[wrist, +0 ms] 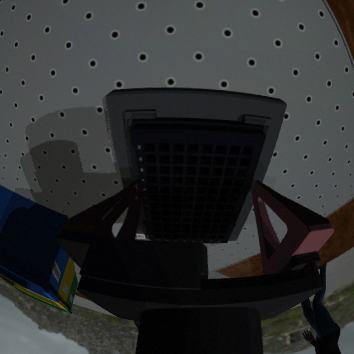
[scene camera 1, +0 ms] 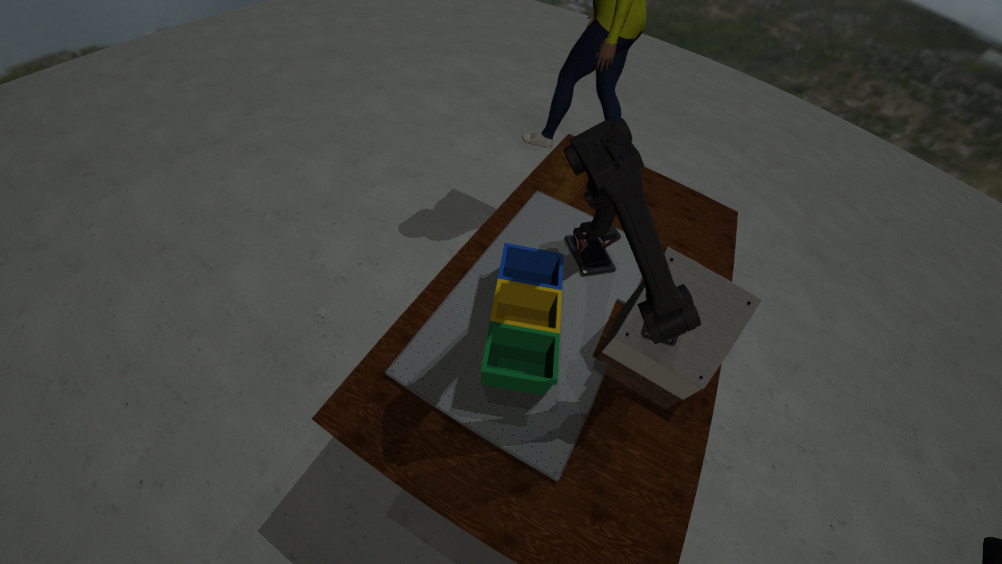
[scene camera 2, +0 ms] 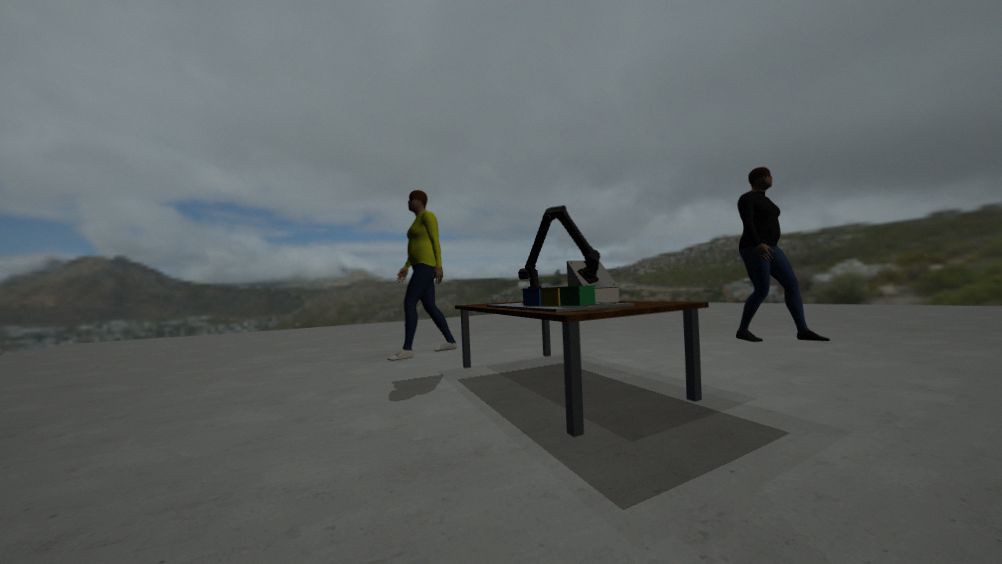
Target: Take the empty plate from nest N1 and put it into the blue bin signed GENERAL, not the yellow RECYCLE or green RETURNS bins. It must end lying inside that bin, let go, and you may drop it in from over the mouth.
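Pixels of known places: gripper, fingertip midpoint: [wrist: 197, 185] [scene camera 1: 590, 249]; arm's base at its link origin: [scene camera 1: 664, 317] [scene camera 2: 587, 276].
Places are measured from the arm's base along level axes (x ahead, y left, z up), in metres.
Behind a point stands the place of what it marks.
Observation:
The dark plate [scene camera 1: 596, 257] {z -0.134, x 0.185, y -0.242 m} [wrist: 195, 167] {z -0.134, x 0.228, y -0.296 m} with a grid of wells lies in the grey nest [wrist: 200, 104] {z -0.146, x 0.251, y -0.329 m}, whose label I cannot read. My gripper [scene camera 1: 597, 241] {z -0.145, x 0.209, y -0.278 m} [wrist: 197, 185] {z -0.145, x 0.209, y -0.278 m} is open above the plate, pointing down. In the wrist view its reddish fingers stand at either side of the plate, with nothing gripped; their exact height over it is hard to tell. The blue bin [scene camera 1: 530, 266] {z -0.127, x 0.365, y -0.100 m} [scene camera 2: 532, 297] {z -0.111, x 0.431, y -0.017 m} [wrist: 27, 235] {z -0.109, x 0.328, y -0.115 m} stands beside the nest, at the left in the wrist view. The yellow bin [scene camera 1: 525, 306] {z -0.148, x 0.332, y 0.024 m} [scene camera 2: 549, 297] {z -0.113, x 0.402, y 0.097 m} and green bin [scene camera 1: 520, 354] {z -0.152, x 0.295, y 0.164 m} [scene camera 2: 579, 295] {z -0.106, x 0.355, y 0.277 m} follow in a row. Bin signs are unreadable.
The bins and nest stand on a perforated grey board [scene camera 1: 448, 357] {z -0.158, x 0.458, y 0.247 m} on the wooden table [scene camera 1: 617, 483] {z -0.171, x -0.029, y 0.369 m}. My arm's base is on a pale slanted block [scene camera 1: 715, 308] {z 0.058, x -0.104, y -0.039 m} at the right in scene camera 1. Two people [scene camera 2: 422, 245] [scene camera 2: 760, 224] are beyond the table.

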